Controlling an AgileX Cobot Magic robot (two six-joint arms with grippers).
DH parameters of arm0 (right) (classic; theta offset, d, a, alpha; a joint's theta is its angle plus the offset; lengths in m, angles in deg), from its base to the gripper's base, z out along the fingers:
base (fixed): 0 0 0 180
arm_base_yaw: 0 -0.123 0 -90
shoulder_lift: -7.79 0 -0.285 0
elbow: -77.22 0 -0.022 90
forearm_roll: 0 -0.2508 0 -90
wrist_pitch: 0 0 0.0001 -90
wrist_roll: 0 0.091 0 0
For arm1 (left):
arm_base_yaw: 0 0.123 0 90
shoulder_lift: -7.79 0 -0.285 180
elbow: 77.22 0 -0.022 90
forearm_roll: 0 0.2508 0 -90
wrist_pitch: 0 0 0.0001 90
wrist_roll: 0 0.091 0 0
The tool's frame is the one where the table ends.
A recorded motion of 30 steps. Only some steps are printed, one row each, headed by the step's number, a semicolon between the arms.
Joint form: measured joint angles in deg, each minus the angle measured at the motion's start. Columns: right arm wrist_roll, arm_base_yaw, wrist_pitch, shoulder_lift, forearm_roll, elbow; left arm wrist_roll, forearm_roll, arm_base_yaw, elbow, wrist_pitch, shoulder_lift.
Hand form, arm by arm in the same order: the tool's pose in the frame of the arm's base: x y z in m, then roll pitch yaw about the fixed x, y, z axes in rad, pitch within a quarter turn. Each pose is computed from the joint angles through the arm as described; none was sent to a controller.
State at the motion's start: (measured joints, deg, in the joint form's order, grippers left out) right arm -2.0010 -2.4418 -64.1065 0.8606 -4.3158 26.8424; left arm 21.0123 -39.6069 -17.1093 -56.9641 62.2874 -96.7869
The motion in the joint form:
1: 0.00 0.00 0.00 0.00 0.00 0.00; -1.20 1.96 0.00 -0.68 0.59 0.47
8: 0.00 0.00 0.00 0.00 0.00 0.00; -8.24 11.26 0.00 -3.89 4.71 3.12
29: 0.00 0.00 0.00 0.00 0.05 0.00; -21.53 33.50 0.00 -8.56 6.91 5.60
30: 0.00 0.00 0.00 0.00 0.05 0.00; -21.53 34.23 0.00 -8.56 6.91 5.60
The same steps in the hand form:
1: -0.0065 0.0059 0.2640 3.0771 1.0238 -3.0952; 0.2619 -0.1324 0.2023 -2.5668 -0.0095 2.8366
8: -0.0065 0.0059 0.2640 3.0771 1.0238 -3.0952; 0.2613 -0.1221 0.2229 -2.6888 -0.0295 2.8294
29: -0.0065 0.0058 0.2640 3.0785 1.0238 -3.0944; 0.2718 -0.0931 0.2460 -3.0419 -0.0005 2.8898
30: -0.0065 0.0058 0.2640 3.0785 1.0238 -3.0944; 0.2721 -0.0921 0.2459 -3.0538 0.0000 2.8853

